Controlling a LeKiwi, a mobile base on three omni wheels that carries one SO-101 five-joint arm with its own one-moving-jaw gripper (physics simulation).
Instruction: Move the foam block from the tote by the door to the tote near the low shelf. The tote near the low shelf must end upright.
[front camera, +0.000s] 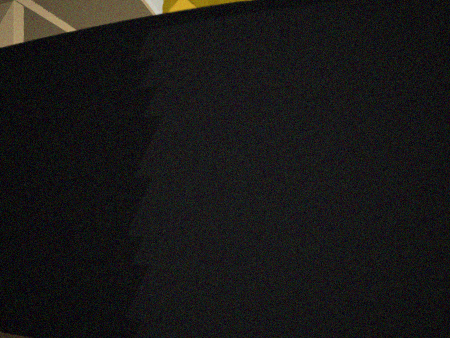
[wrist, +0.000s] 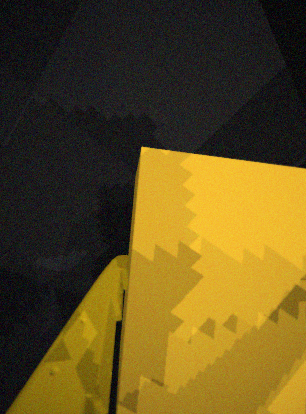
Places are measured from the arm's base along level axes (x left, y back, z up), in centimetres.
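Where they show: hand, tool point: (wrist: 128, 267).
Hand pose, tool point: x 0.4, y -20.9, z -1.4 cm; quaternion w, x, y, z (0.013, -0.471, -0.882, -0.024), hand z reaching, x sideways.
Note:
After its pixels a point has its place.
The black tote (front camera: 253, 183) @(x -1.0, y -11.7, z -3.8 cm) fills nearly the whole front view with its dark outer wall, and its rim runs slanted across the top. In the wrist view I look down into the tote's dark inside (wrist: 83, 116) @(x -1.7, y -25.0, z -8.7 cm). The yellow foam block (wrist: 232, 206) @(x -3.4, y -19.4, z -1.6 cm) fills the lower right of that view, low inside the tote. My gripper (wrist: 198, 281) is shut on the block. Its yellow left jaw (wrist: 83, 332) @(x 0.3, y -22.2, z 0.9 cm) lies against the block's left side, and the other jaw is hidden behind the block. A yellow sliver (front camera: 187, 4) @(x 0.7, y -14.4, z 2.7 cm) shows above the rim in the front view.
A beige shelf frame (front camera: 14, 25) @(x 30.5, y -43.8, z 19.5 cm) shows over the tote's rim at the top left of the front view. The tote wall stands very close in front of my base.

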